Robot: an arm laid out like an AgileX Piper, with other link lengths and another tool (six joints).
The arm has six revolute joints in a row. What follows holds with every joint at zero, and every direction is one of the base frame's.
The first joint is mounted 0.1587 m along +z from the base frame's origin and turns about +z.
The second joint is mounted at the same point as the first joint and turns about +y.
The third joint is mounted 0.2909 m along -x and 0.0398 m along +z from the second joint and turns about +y.
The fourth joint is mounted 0.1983 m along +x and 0.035 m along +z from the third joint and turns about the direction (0.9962, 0, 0.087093).
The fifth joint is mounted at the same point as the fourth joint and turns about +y.
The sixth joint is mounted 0.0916 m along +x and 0.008 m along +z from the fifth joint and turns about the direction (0.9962, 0, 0.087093).
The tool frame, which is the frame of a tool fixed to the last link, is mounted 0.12 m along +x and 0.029 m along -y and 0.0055 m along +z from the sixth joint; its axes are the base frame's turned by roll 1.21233, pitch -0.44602 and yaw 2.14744 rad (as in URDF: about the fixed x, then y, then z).
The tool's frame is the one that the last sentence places.
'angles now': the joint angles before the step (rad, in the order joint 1, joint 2, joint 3, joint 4, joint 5, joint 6). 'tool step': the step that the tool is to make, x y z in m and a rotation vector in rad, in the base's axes. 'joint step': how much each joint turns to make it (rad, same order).
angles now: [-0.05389, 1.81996, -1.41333, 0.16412, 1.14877, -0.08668]
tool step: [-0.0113, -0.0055, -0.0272, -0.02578, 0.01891, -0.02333]
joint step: [0.00000, 0.00360, 0.13438, -0.02283, -0.12390, 0.01473]
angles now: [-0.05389, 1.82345, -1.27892, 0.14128, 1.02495, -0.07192]
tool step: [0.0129, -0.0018, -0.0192, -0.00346, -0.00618, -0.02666]
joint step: [-0.00008, 0.06249, 0.00137, -0.00001, -0.07302, 0.01772]
